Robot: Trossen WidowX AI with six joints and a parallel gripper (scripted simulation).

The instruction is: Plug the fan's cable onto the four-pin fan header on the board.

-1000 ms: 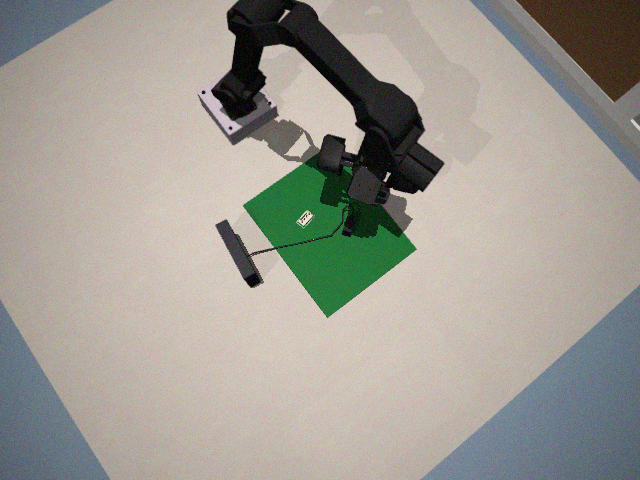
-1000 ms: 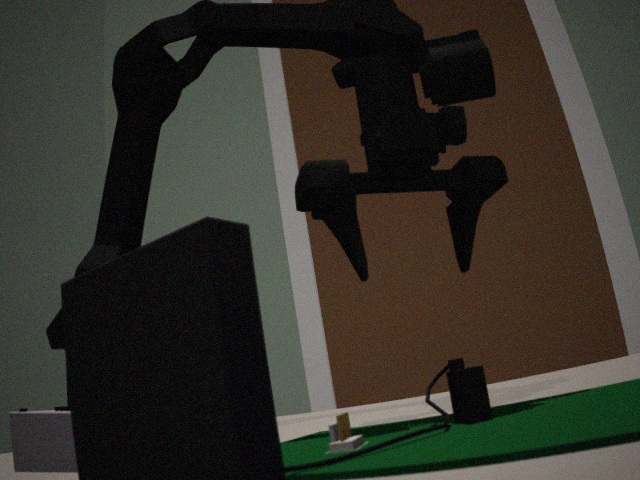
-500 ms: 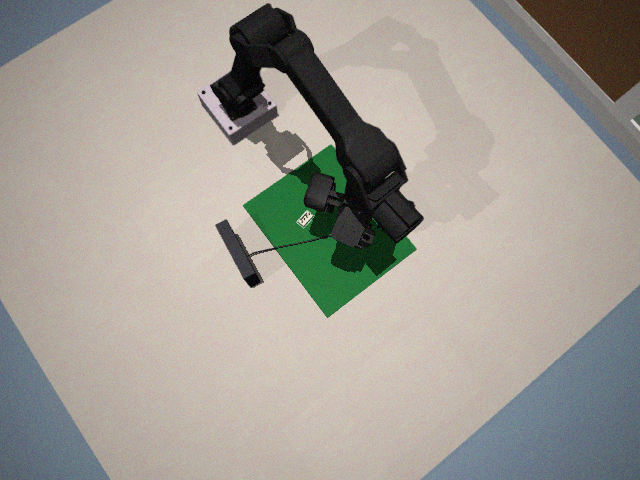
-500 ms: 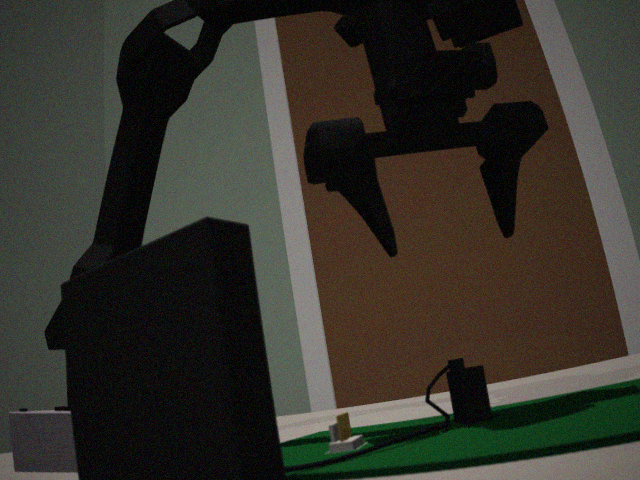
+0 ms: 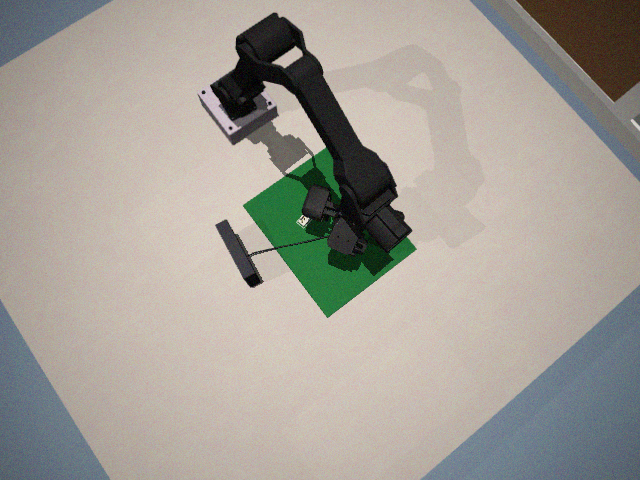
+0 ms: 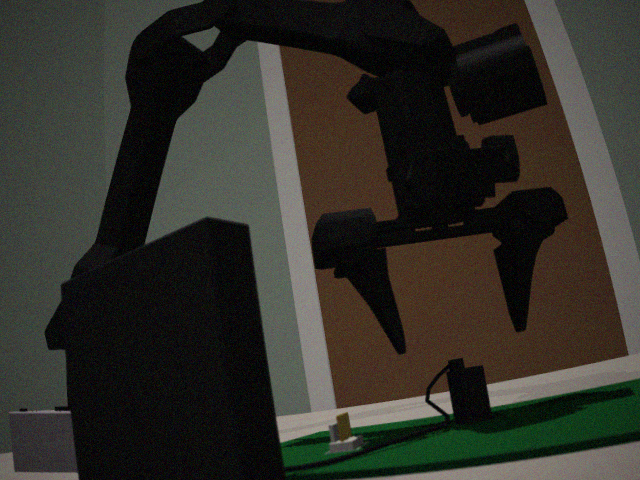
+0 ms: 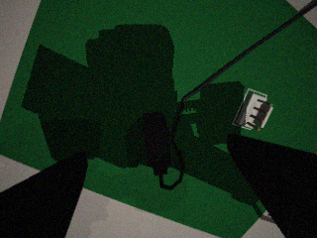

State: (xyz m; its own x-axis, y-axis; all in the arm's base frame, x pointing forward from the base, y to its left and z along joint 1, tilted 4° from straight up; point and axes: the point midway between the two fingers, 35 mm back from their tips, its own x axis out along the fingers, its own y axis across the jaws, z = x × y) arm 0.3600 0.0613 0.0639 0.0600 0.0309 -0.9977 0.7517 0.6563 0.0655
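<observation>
The black plug lies 10 mm behind my gripper tip, 10 mm to the left of it and 40 mm below it. Round my gripper tip: fan: 60 mm behind, 210 mm to the right; then white four-pin fan header: 70 mm behind, 60 mm to the right, 60 mm below; then green board: 30 mm behind, 30 mm to the right, 70 mm below.
</observation>
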